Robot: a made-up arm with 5 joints. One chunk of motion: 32 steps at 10 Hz.
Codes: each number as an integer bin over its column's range. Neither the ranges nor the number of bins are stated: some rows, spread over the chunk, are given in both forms.
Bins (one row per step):
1: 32 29 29 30 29
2: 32 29 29 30 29
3: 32 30 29 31 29
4: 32 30 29 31 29
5: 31 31 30 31 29
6: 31 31 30 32 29
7: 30 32 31 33 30
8: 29 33 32 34 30
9: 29 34 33 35 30
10: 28 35 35 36 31
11: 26 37 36 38 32
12: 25 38 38 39 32
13: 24 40 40 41 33
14: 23 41 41 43 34
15: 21 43 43 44 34
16: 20 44 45 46 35
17: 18 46 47 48 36
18: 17 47 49 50 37
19: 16 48 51 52 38
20: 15 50 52 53 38
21: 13 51 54 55 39
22: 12 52 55 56 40
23: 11 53 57 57 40
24: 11 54 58 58 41
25: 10 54 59 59 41
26: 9 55 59 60 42
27: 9 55 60 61 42
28: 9 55 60 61 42
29: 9 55 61 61 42
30: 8 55 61 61 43
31: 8 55 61 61 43
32: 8 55 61 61 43
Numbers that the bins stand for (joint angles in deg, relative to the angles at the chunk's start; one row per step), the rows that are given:
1: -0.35 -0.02 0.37 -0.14 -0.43
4: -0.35 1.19 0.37 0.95 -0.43
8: -7.25 4.81 4.13 4.24 2.14
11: -14.16 9.63 9.14 8.62 7.29
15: -25.67 16.87 17.92 15.19 12.43
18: -34.87 21.70 25.44 21.76 20.14
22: -46.38 27.73 32.97 28.33 27.86
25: -50.98 30.14 37.98 31.62 30.43
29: -53.29 31.35 40.49 33.81 33.00
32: -55.59 31.35 40.49 33.81 35.57
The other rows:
2: -0.35 -0.02 0.37 -0.14 -0.43
3: -0.35 1.19 0.37 0.95 -0.43
5: -2.65 2.40 1.62 0.95 -0.43
6: -2.65 2.40 1.62 2.05 -0.43
7: -4.95 3.60 2.87 3.14 2.14
9: -7.25 6.02 5.38 5.33 2.14
10: -9.56 7.22 7.89 6.43 4.71
12: -16.46 10.84 11.65 9.71 7.29
13: -18.76 13.25 14.16 11.90 9.86
14: -21.06 14.46 15.41 14.10 12.43
16: -27.97 18.08 20.43 17.38 15.00
17: -32.57 20.49 22.94 19.57 17.57
19: -37.17 22.90 27.95 23.95 22.71
20: -39.48 25.32 29.21 25.05 22.71
21: -44.08 26.52 31.71 27.24 25.29
23: -48.68 28.94 35.48 29.43 27.86
24: -48.68 30.14 36.73 30.52 30.43
26: -53.29 31.35 37.98 32.71 33.00
27: -53.29 31.35 39.24 33.81 33.00
28: -53.29 31.35 39.24 33.81 33.00
30: -55.59 31.35 40.49 33.81 35.57
31: -55.59 31.35 40.49 33.81 35.57

